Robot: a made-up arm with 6 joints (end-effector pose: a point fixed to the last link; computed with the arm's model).
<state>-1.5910 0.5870 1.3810 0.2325 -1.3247 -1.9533</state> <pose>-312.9 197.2 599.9 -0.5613 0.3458 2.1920</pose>
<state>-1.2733 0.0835 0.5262 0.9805 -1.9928 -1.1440</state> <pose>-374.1 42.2 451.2 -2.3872 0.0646 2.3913</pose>
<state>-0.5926 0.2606 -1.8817 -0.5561 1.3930 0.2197</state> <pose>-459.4 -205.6 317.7 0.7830 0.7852 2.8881</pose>
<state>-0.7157 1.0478 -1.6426 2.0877 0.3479 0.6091</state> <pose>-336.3 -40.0 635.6 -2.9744 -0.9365 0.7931</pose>
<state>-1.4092 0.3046 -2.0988 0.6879 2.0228 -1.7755</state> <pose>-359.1 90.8 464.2 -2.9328 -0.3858 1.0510</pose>
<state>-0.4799 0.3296 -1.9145 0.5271 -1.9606 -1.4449</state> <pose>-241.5 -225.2 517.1 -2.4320 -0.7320 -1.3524</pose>
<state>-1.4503 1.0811 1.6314 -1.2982 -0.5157 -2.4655</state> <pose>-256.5 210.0 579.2 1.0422 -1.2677 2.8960</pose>
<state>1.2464 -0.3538 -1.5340 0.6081 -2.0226 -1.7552</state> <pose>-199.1 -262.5 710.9 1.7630 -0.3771 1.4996</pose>
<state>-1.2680 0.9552 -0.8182 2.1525 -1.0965 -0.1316</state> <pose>-413.9 -54.2 636.9 -0.2774 -1.1017 -1.1868</pose>
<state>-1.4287 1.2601 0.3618 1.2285 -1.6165 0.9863</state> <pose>-294.7 13.1 779.7 -1.0635 -1.3111 -1.1261</pose>
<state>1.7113 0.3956 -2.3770 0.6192 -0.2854 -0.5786</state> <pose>-371.5 -185.0 828.8 -0.9439 -0.1996 2.5558</pose>
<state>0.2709 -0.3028 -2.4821 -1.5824 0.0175 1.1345</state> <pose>-55.7 -406.9 634.1 1.7144 0.3380 -0.1650</pose>
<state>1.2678 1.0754 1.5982 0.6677 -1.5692 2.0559</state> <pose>-200.3 -433.2 439.8 -1.2311 1.1704 -1.2737</pose>
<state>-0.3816 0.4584 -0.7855 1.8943 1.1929 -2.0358</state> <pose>-400.4 -137.9 243.4 2.9801 1.0157 -0.3440</pose>
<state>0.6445 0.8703 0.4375 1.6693 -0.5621 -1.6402</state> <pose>-405.5 -420.9 332.2 1.6385 0.7561 -1.0184</pose>
